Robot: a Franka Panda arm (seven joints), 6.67 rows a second.
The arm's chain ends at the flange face. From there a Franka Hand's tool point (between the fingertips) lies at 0.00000 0.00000 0.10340 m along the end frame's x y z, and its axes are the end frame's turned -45 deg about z.
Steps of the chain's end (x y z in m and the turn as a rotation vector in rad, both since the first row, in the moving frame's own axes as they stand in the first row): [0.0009, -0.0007, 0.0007, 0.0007, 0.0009, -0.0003]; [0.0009, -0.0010, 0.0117, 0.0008, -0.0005, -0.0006]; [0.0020, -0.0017, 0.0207, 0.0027, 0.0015, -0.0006]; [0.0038, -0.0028, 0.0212, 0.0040, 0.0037, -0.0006]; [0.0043, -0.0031, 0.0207, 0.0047, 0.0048, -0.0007]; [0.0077, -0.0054, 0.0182, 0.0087, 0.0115, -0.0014]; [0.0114, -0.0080, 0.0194, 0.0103, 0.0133, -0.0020]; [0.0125, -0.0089, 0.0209, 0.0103, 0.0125, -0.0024]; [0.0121, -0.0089, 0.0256, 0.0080, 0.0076, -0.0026]
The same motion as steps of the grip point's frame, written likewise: [0.0012, 0.0002, 0.0007, -0.0001, 0.0011, -0.0003]; [0.0014, -0.0002, 0.0117, 0.0009, 0.0002, -0.0006]; [0.0029, 0.0001, 0.0207, 0.0008, 0.0030, -0.0006]; [0.0052, 0.0007, 0.0212, 0.0002, 0.0054, -0.0006]; [0.0059, 0.0009, 0.0207, -0.0001, 0.0067, -0.0007]; [0.0107, 0.0018, 0.0182, -0.0020, 0.0143, -0.0014]; [0.0154, 0.0026, 0.0194, -0.0021, 0.0167, -0.0020]; [0.0168, 0.0027, 0.0209, -0.0016, 0.0161, -0.0024]; [0.0160, 0.0022, 0.0256, 0.0003, 0.0110, -0.0026]
